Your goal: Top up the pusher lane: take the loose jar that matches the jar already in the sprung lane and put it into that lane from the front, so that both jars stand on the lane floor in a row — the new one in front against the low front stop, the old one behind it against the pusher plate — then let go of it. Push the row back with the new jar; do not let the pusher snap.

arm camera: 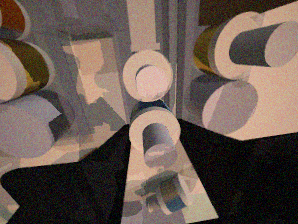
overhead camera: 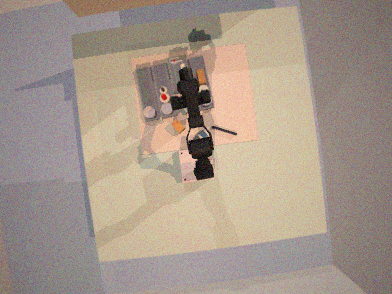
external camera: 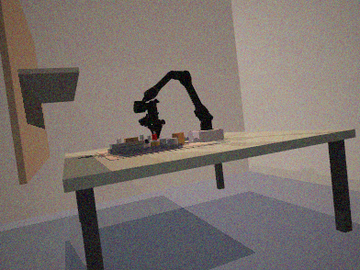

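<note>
The orange-brown block is 110 mm behind my gripper tip, 80 mm to the left of it and 20 mm below it. The rest, counted from my gripper tip: dark stick: 150 mm behind, 170 mm to the right, 50 mm below.
</note>
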